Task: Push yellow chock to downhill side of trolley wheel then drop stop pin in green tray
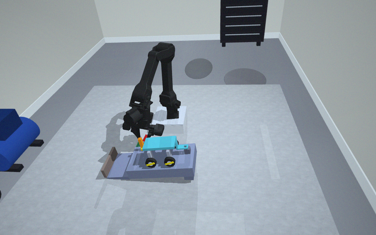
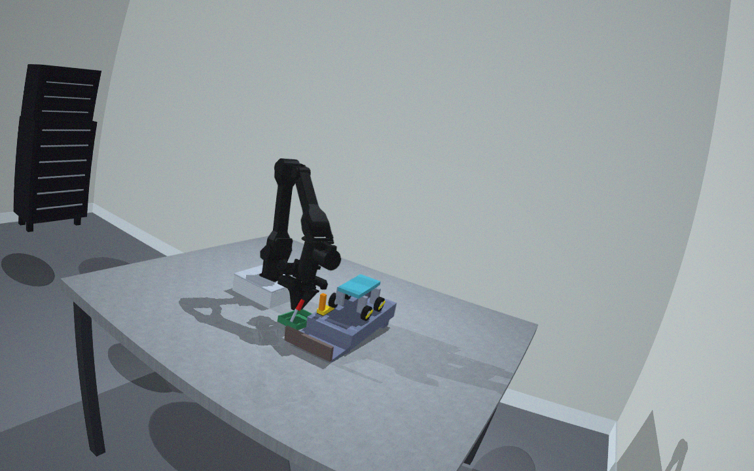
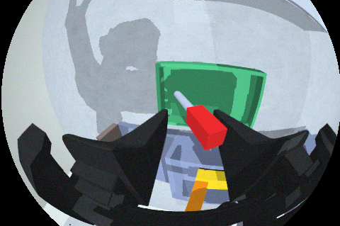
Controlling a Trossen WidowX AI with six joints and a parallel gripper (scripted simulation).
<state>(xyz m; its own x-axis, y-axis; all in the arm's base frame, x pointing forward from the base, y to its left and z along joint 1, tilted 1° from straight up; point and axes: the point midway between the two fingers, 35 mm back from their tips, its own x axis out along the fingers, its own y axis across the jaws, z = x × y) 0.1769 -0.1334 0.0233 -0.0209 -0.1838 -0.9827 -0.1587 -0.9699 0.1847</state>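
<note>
Right now my gripper tip is 6 cm above the green tray and 2 cm to the right of it. From my gripper tip the other things lie so: blue-grey ramp 14 cm ahead, 10 cm to the left; red-headed stop pin right at my gripper tip; yellow chock 8 cm ahead, 3 cm to the left, 3 cm above.
</note>
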